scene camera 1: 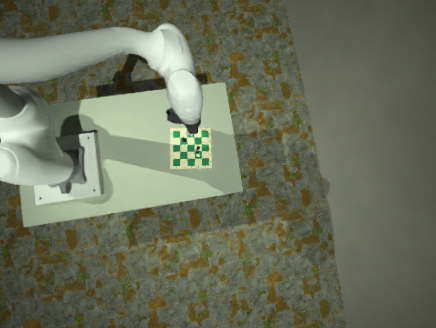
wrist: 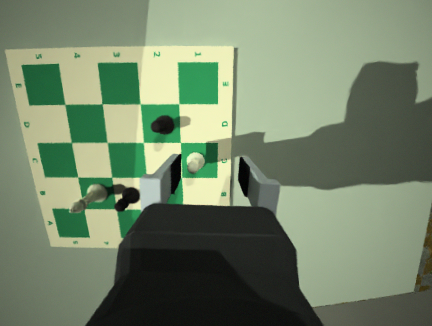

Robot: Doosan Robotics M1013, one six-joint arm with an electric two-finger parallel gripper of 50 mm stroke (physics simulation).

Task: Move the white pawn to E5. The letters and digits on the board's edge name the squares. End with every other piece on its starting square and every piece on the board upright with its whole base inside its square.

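Places are measured from the arm's base along level axes (x right, y back, z down), in centimetres.
Pixels of known places: gripper, fingertip midpoint: (scene camera 1: 189, 130) (wrist: 210, 167); arm's base, origin of the base link: (scene camera 1: 67, 167).
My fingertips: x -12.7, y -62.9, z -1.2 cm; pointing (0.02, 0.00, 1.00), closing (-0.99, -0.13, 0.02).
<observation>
For each thing: its top centre in the pictures, then the offset to it from my fingertips. "pt": a spot on its surface instead. Level surfaces: height alone.
- white pawn, middle of its top: (wrist: 192, 169) dz +0.4, dx +1.6, dy -0.2 cm
- Square E5, surface spot: (wrist: 44, 84) (scene camera 1: 176, 162) pt dz +3.6, dx +15.6, dy +8.8 cm
- board, middle of its top: (wrist: 127, 160) (scene camera 1: 191, 148) dz +3.6, dx +8.8, dy +0.5 cm
- black pawn, middle of its top: (wrist: 155, 127) (scene camera 1: 183, 139) dz +0.4, dx +4.3, dy +3.8 cm
- taller white piece, middle of its top: (wrist: 69, 212) (scene camera 1: 197, 153) dz -0.8, dx +12.9, dy -2.8 cm
- black piece, middle of its top: (wrist: 117, 208) (scene camera 1: 198, 146) dz +0.4, dx +9.2, dy -3.4 cm
- pale green table top, its level: dz +4.2 cm
The white pawn (wrist: 195, 161) stands upright on green square C1 in the wrist view; in the scene view it is hard to make out beside the gripper. My gripper (wrist: 210, 167) (scene camera 1: 191, 133) is open and empty, its fingers above the board's 1 edge, with the pawn showing between the fingertips' image positions, nearer the left finger. Square E5 (wrist: 44, 84) (scene camera 1: 176, 162) is green, a corner of the board (wrist: 131, 54) (scene camera 1: 171, 155), and bears no piece.
A black pawn (wrist: 162, 125) (scene camera 1: 184, 140) stands on D2. A taller white piece (wrist: 96, 193) (scene camera 1: 198, 155) stands on B4, with a black piece (wrist: 130, 195) (scene camera 1: 198, 149) beside it on B3. The board lies on a pale green table top (scene camera 1: 135, 185). The gripper hides part of row A.
</observation>
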